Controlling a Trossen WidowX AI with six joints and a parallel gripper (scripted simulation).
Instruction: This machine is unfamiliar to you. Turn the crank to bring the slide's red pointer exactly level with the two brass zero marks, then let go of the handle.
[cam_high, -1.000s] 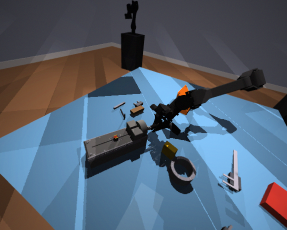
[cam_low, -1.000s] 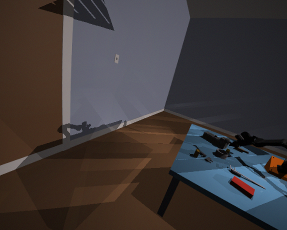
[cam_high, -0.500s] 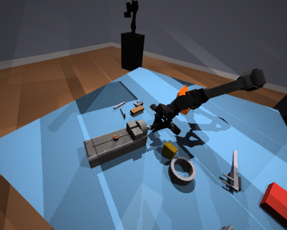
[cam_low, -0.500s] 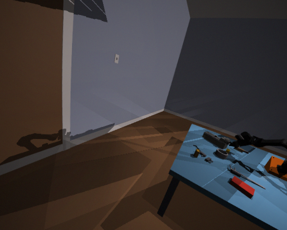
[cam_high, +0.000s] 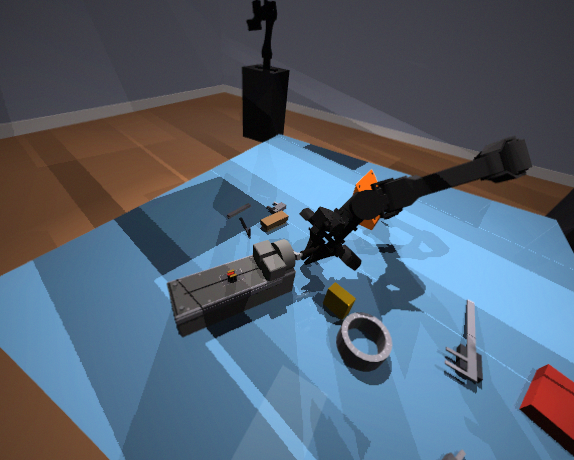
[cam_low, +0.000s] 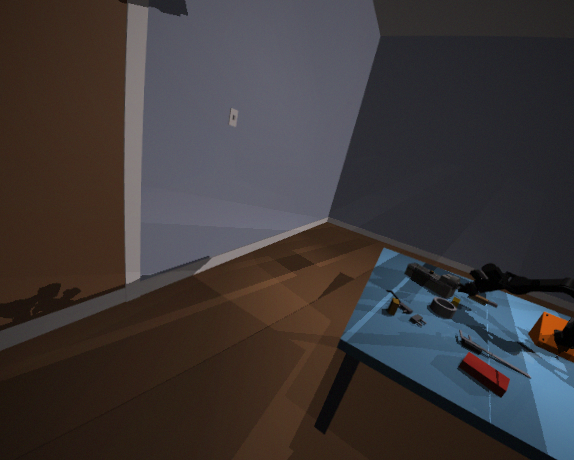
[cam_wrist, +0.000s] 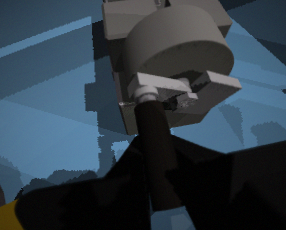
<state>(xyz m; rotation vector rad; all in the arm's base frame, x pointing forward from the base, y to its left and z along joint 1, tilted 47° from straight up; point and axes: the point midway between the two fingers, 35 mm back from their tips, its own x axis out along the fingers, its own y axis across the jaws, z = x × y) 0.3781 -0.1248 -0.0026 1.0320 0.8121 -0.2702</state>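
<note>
Now: gripper tip 3 cm below the dark crank handle, 1 cm to the right of it and 1 cm past it. Also, from my gripper tip: yellow block (11 cm to the left, 4 cm below, 3 cm ahead); then red pointer (13 cm ahead, 12 cm to the right, 1 cm above); then brown block (16 cm to the right, 16 cm behind, 6 cm below).
</note>
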